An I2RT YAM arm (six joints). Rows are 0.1 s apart.
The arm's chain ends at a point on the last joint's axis. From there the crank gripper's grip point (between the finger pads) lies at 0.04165 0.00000 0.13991 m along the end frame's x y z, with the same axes.
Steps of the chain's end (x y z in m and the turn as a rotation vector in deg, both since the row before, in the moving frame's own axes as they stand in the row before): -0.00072, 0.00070, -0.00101, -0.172, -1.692, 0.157; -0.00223, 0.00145, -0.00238, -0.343, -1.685, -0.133; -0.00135, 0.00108, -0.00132, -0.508, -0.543, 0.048; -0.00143, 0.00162, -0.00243, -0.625, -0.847, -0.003
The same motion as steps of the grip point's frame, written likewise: -0.00487, 0.00123, 0.00016, -0.172, -1.692, 0.157; -0.00636, 0.00220, -0.00122, -0.343, -1.685, -0.133; -0.00268, 0.00236, -0.00094, -0.508, -0.543, 0.048; -0.00350, 0.00315, -0.00184, -0.625, -0.847, -0.003
